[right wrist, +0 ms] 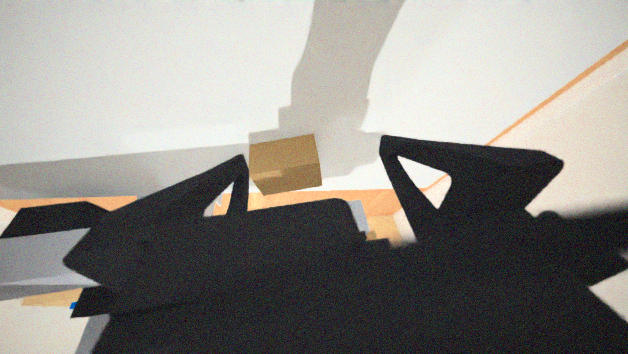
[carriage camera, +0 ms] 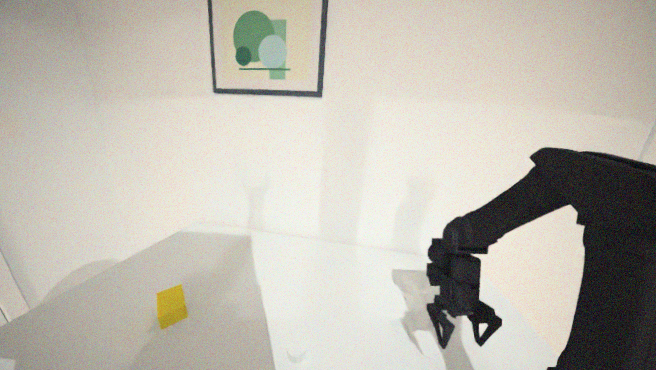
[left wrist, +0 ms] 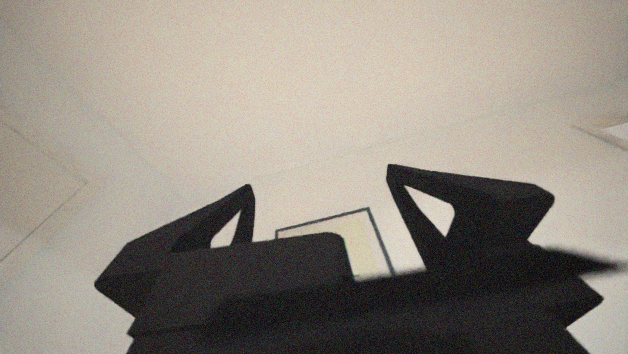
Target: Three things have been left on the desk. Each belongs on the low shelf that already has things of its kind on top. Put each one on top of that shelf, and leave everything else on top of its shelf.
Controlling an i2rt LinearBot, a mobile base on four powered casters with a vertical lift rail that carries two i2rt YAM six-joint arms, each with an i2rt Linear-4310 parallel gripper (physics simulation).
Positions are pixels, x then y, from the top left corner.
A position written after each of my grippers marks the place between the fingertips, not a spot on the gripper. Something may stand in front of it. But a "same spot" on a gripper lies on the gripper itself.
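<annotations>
My left gripper: visible in the left wrist view (320, 181). My right gripper: out of frame in the left wrist view. Right wrist view: my right gripper visible. My left gripper: out of frame in the right wrist view. Carriage camera view: my right gripper visible. My left gripper: out of frame in the carriage camera view. My right gripper, same spot: (carriage camera: 434, 310) and (right wrist: 118, 293).
</annotations>
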